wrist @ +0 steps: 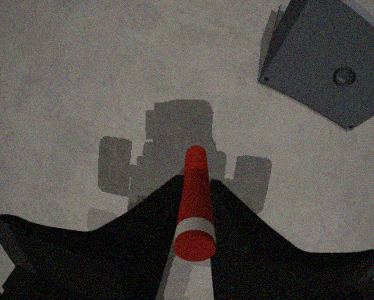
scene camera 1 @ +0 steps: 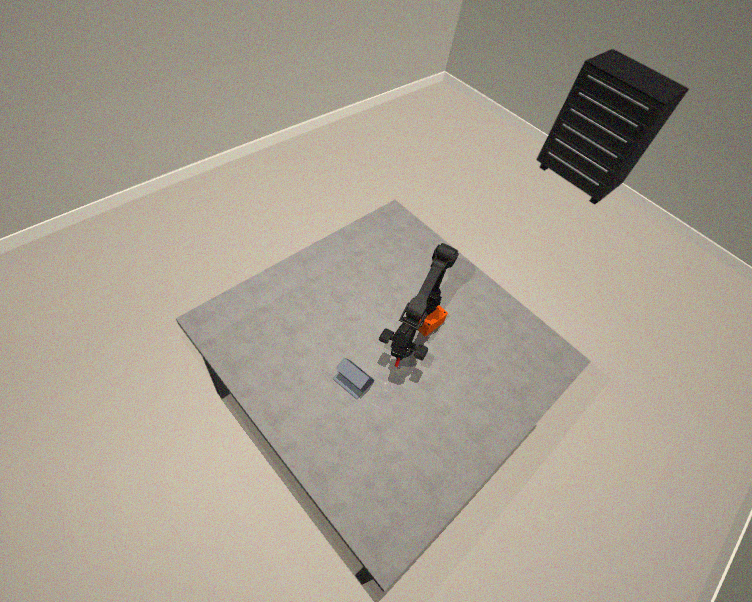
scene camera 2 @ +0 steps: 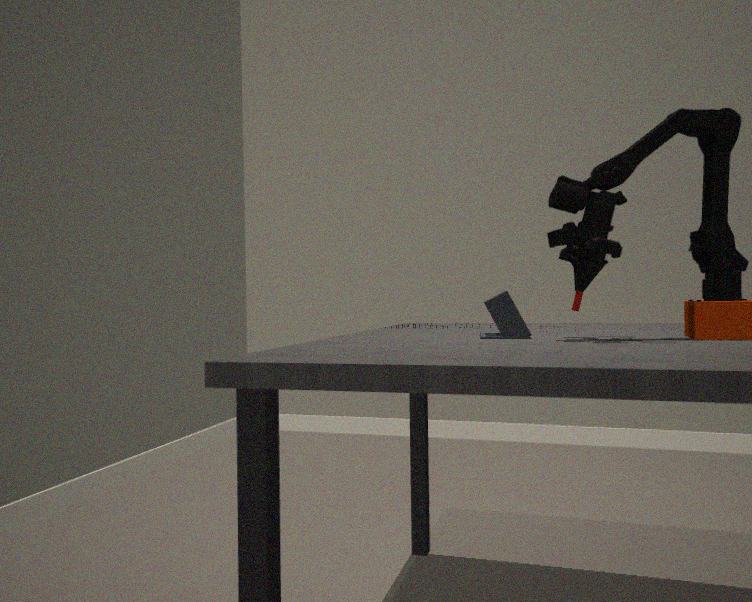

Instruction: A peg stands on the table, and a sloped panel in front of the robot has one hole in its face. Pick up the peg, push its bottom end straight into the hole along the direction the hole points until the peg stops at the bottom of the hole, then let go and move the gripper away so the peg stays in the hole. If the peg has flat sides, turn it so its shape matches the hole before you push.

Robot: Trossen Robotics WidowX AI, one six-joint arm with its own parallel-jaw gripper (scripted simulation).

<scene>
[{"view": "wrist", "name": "my gripper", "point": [196,185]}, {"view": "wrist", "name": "round red peg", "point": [194,237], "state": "held by my gripper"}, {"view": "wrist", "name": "grey-blue sloped panel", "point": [305,50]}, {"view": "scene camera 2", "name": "my gripper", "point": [579,291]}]
</scene>
